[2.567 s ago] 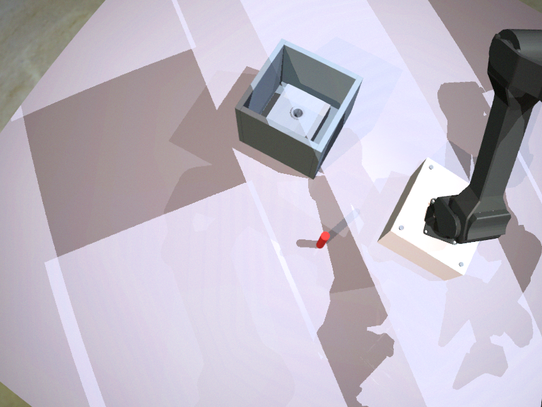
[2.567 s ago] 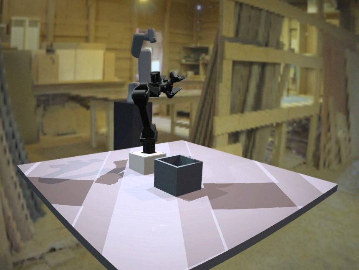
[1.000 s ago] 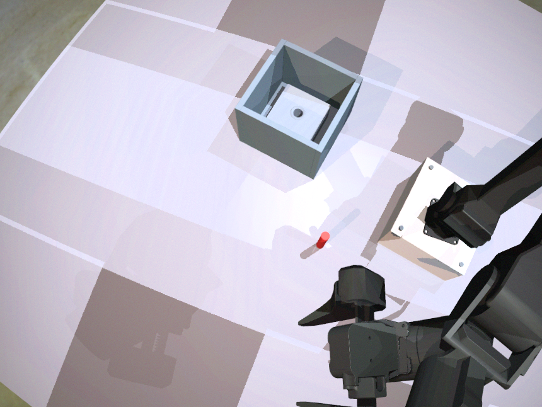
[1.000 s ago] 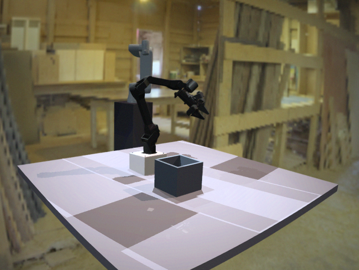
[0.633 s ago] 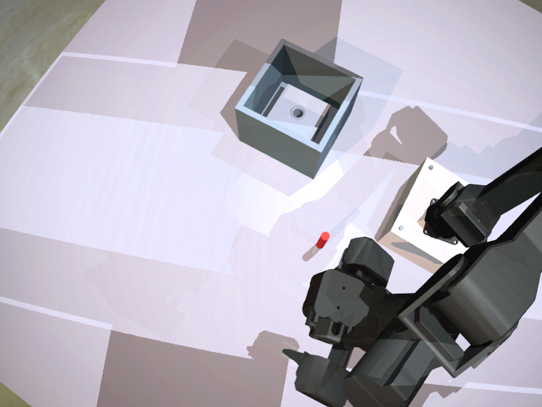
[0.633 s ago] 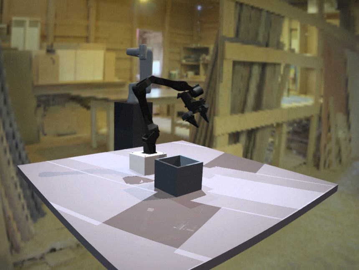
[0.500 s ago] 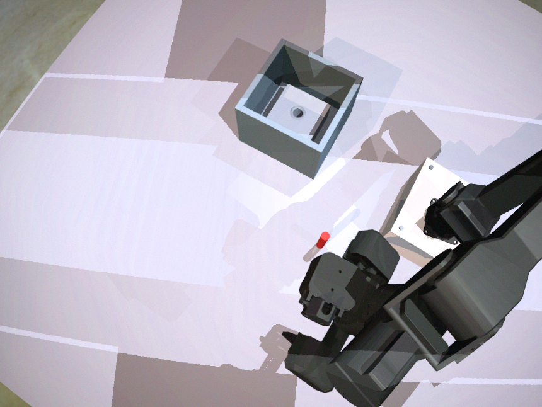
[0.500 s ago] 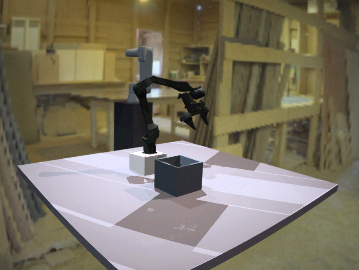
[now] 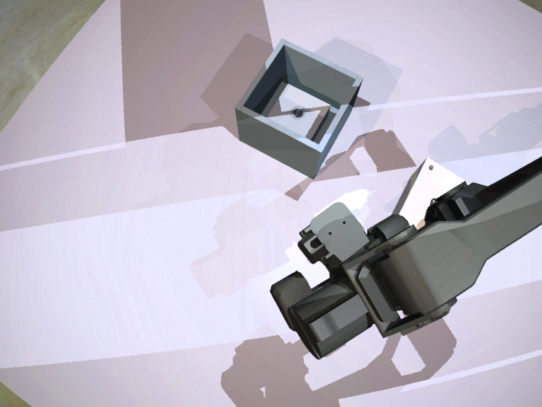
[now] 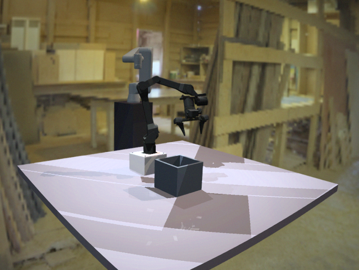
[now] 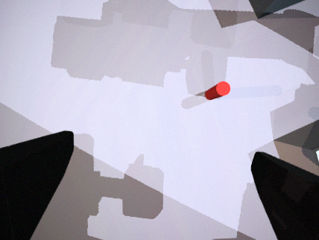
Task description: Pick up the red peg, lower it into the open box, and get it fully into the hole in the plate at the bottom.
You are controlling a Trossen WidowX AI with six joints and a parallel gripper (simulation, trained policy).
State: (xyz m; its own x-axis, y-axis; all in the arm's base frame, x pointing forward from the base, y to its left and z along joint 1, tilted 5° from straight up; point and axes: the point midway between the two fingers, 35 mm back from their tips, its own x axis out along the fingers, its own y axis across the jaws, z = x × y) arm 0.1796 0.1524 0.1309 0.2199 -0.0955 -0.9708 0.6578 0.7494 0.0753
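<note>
Now: the red peg 160 mm below my gripper tip and 70 mm to the right of it. From my gripper tip the other things lie so: pale plate 280 mm to the right, 160 mm below, 120 mm ahead.
</note>
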